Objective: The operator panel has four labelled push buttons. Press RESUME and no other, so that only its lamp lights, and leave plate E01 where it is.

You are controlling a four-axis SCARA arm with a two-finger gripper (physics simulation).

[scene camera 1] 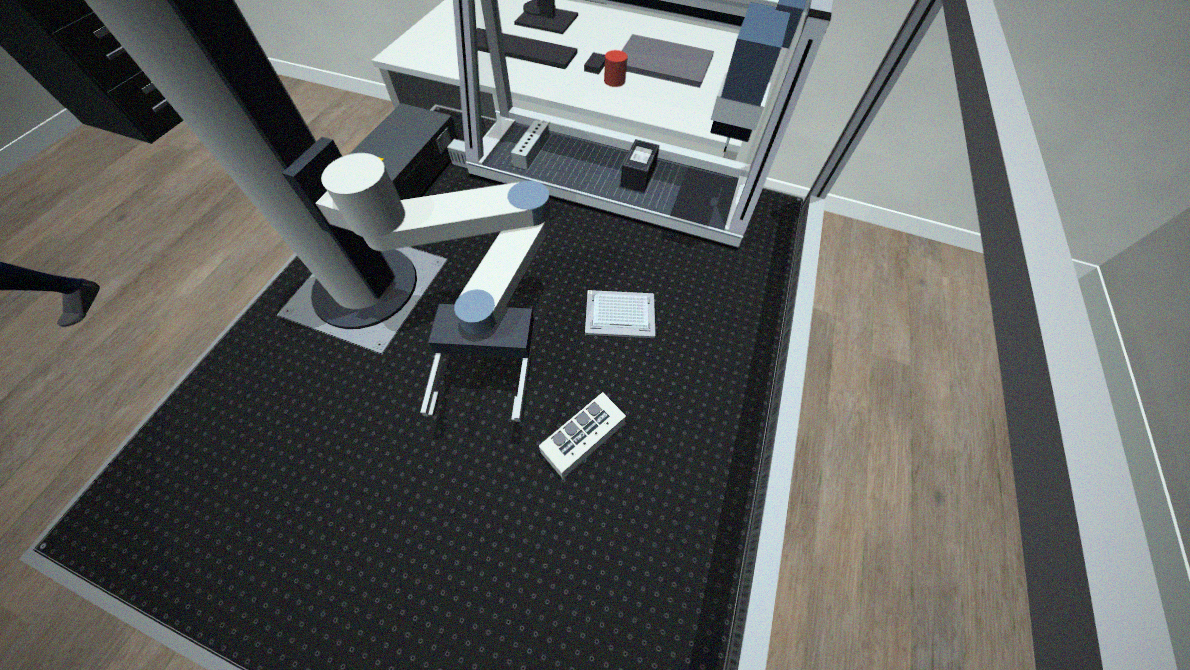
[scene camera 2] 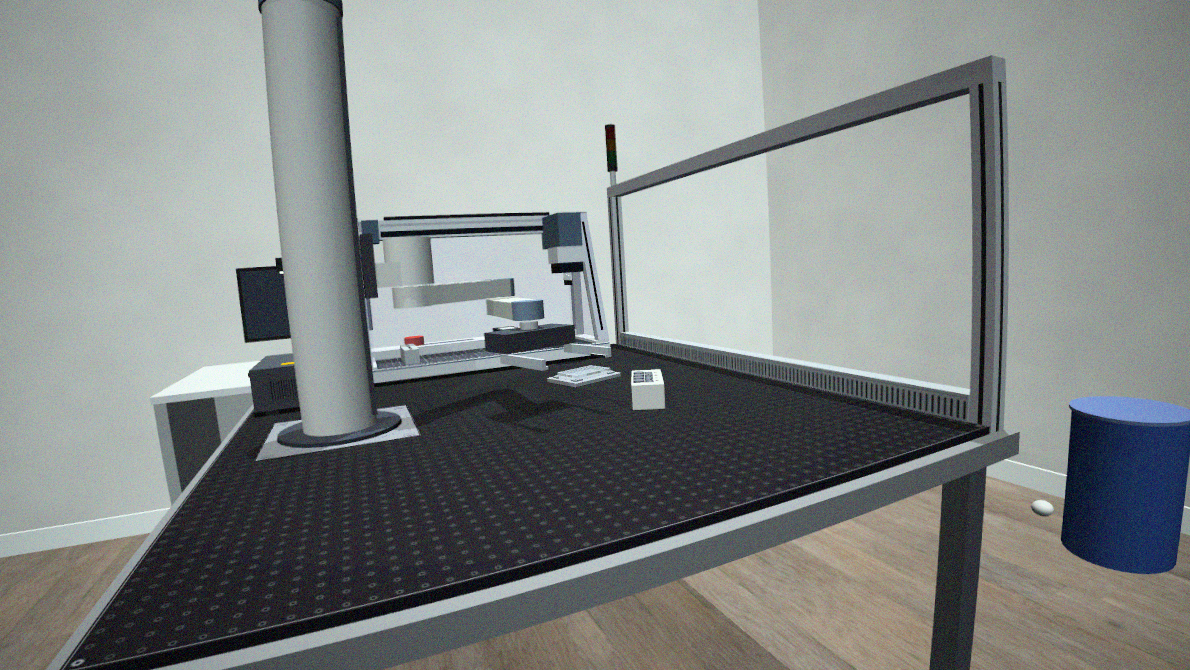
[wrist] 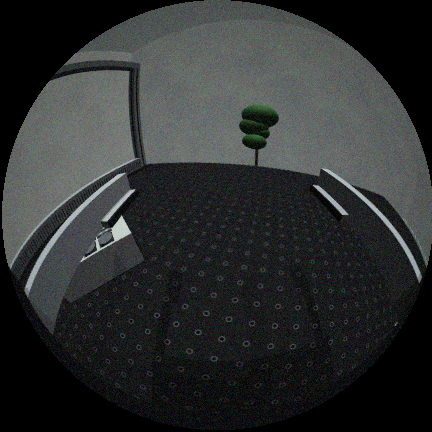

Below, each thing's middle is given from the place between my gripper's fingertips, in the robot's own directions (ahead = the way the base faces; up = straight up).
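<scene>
I find the white operator panel (scene camera 1: 565,458) 10 cm below my hand, 19 cm ahead of it and 7 cm to the left of it; going by their middles, it is the nearest to my hand of the things named here. Plate E01 (scene camera 1: 620,311) is 11 cm below my hand, 17 cm ahead and 38 cm to the left. Then there is the controller box (scene camera 1: 408,134), 7 cm below my hand, 58 cm behind it and 64 cm to the left of it. Measured to their middles, the controller box is the farthest from my hand among these.
</scene>
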